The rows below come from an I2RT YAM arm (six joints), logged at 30 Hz.
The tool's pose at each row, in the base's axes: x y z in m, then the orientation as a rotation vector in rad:
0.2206, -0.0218, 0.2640, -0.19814, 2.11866, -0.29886
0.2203, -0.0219, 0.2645, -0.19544, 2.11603, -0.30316
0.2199, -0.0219, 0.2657, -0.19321, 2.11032, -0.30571
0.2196, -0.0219, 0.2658, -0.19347, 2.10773, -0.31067
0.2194, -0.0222, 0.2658, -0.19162, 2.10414, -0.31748
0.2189, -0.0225, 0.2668, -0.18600, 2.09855, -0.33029
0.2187, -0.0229, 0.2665, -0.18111, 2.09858, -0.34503
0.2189, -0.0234, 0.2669, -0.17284, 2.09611, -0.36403
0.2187, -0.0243, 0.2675, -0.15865, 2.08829, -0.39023
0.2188, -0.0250, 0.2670, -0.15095, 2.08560, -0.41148
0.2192, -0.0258, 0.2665, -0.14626, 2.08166, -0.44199
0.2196, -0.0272, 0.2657, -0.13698, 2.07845, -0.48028
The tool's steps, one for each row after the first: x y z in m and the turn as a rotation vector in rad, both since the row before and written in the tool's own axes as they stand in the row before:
-0.0002, -0.0002, -0.0005, 0.00449, -0.00182, 0.00026
-0.0008, -0.0003, -0.0010, 0.00357, -0.00512, 0.00068
0.0001, 0.0000, -0.0003, 0.00378, -0.00181, -0.00215
0.0002, -0.0003, -0.0001, 0.00608, -0.00239, -0.00137
-0.0005, -0.0006, -0.0009, 0.01212, -0.00320, -0.00108
0.0005, -0.0003, 0.0000, 0.01226, 0.00263, -0.00257
-0.0003, -0.0006, 0.0001, 0.01699, 0.00117, -0.00183
-0.0001, -0.0011, -0.0003, 0.02530, -0.00229, -0.00039
0.0005, -0.0005, 0.0005, 0.01835, 0.00155, -0.00326
0.0004, -0.0006, 0.0008, 0.02378, 0.00178, -0.00925
0.0008, -0.0010, 0.0011, 0.03080, 0.00466, -0.00939

